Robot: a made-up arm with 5 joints. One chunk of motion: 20 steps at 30 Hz.
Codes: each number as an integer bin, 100 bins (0 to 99) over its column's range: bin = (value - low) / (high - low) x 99, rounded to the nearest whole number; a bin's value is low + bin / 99 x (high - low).
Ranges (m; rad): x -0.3..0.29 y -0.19..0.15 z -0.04..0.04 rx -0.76..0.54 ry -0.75..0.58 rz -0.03..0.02
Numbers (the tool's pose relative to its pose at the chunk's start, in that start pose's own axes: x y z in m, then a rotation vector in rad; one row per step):
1: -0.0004 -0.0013 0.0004 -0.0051 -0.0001 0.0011
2: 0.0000 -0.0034 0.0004 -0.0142 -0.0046 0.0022
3: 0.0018 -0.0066 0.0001 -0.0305 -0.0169 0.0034
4: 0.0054 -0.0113 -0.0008 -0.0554 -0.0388 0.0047
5: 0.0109 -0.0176 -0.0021 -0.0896 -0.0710 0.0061
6: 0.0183 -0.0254 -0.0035 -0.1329 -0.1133 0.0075
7: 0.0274 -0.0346 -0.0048 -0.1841 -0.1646 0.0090
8: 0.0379 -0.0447 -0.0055 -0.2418 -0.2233 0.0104
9: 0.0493 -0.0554 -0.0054 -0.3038 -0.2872 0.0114
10: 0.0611 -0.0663 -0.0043 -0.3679 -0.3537 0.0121
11: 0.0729 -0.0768 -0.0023 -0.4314 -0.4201 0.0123
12: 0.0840 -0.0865 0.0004 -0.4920 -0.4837 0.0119
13: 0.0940 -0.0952 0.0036 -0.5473 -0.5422 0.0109
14: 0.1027 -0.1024 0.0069 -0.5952 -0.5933 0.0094
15: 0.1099 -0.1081 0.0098 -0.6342 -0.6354 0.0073
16: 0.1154 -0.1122 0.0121 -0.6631 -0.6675 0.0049
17: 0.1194 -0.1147 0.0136 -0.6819 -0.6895 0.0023
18: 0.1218 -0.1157 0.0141 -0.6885 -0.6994 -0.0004
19: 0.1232 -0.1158 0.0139 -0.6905 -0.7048 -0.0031
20: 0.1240 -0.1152 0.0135 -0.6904 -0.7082 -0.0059
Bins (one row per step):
1: 50 55 50 57 56 62
2: 50 54 50 57 55 64
3: 51 53 50 56 55 66
4: 51 52 49 54 53 69
5: 52 50 47 51 51 71
6: 53 48 45 48 47 74
7: 55 45 44 44 44 77
8: 57 42 43 39 39 80
9: 59 39 43 35 34 82
10: 61 36 44 30 29 83
11: 63 33 47 25 25 84
12: 64 30 50 20 20 83
13: 66 28 54 16 15 81
14: 68 26 58 13 12 78
15: 69 24 62 10 9 74
16: 70 23 64 7 6 69
17: 70 22 66 6 5 64
18: 71 22 67 5 4 59
19: 71 22 67 5 3 53
20: 71 22 66 5 3 48

